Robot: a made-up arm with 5 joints.
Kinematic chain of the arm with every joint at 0, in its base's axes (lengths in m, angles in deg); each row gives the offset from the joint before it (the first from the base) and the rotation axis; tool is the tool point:
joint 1: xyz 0 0 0.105 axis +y
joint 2: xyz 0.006 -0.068 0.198 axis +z
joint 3: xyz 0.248 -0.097 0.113 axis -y
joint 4: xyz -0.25 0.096 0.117 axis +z
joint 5: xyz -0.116 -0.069 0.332 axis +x
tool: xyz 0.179 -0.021 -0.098
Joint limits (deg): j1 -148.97..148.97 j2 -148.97..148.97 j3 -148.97..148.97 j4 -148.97..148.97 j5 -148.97..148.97
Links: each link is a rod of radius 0.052 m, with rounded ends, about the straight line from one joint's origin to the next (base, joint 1, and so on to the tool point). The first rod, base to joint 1, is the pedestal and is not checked.
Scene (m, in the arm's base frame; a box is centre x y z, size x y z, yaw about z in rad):
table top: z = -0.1
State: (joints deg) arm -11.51 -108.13 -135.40 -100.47 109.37
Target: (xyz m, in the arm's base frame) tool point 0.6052 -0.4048 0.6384
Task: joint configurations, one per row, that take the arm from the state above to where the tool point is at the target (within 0.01 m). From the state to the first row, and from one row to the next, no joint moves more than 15 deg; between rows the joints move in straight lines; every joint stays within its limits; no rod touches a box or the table.
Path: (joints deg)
1: -11.71 -93.53 -130.92 -101.24 110.74
2: -11.91 -78.94 -126.44 -102.02 112.10
3: -12.11 -64.34 -121.96 -102.79 113.47
4: -12.31 -49.75 -117.48 -103.56 114.84
5: -12.51 -35.15 -113.00 -104.33 116.20
6: -12.71 -20.55 -108.52 -105.11 117.57

